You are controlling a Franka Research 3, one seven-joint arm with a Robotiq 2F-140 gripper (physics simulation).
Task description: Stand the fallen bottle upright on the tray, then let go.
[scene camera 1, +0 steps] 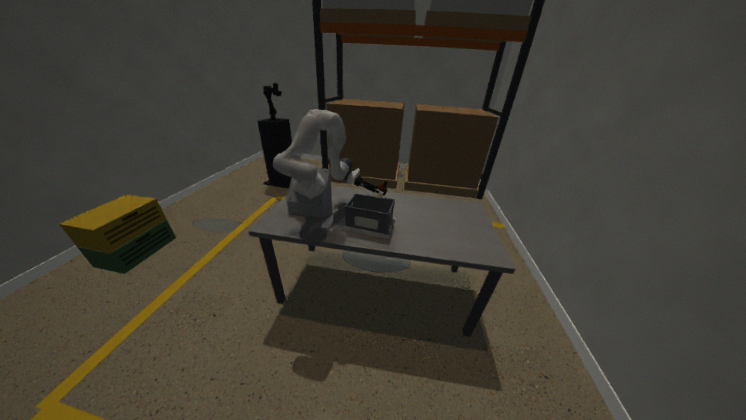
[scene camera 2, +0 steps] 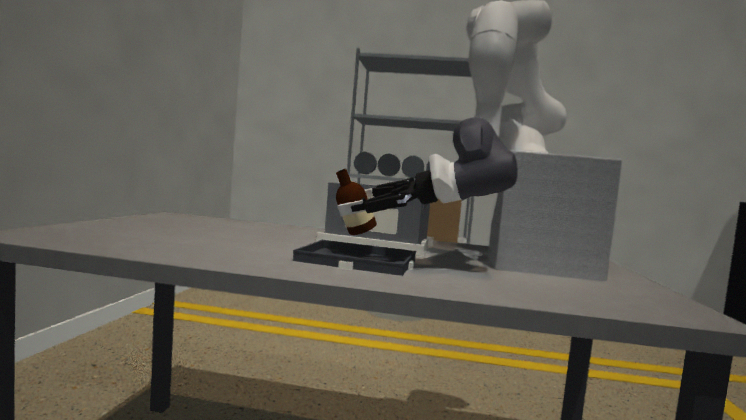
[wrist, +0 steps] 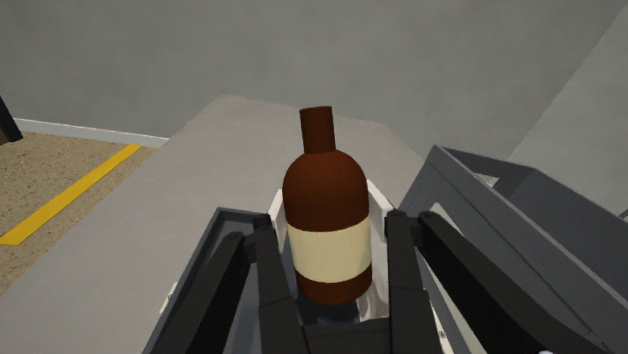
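Observation:
A brown bottle (scene camera 1: pixel 383 188) (scene camera 2: pixel 351 195) (wrist: pixel 326 190) with a cream label is held in the air, neck up. It leans, with its neck tipped to the left in scene camera 2 and away from the arm. My gripper (scene camera 1: pixel 380 189) (scene camera 2: pixel 360 201) (wrist: pixel 324 197) is shut on the bottle around its label, one finger on each side, and points nearly level. The dark, shallow tray (scene camera 2: pixel 318 258) (wrist: pixel 199 245) lies on the table below the bottle. A gap shows between the bottle's base and the tray in scene camera 2. The tray is hidden behind the crate in scene camera 1.
A tall grey crate (scene camera 1: pixel 383 224) (scene camera 2: pixel 410 223) (wrist: pixel 425 195) stands close beside the tray, on the right in the wrist view. A low white rail (scene camera 2: pixel 375 241) runs between them. The arm's grey pedestal (scene camera 2: pixel 558 213) stands to the right in scene camera 2.

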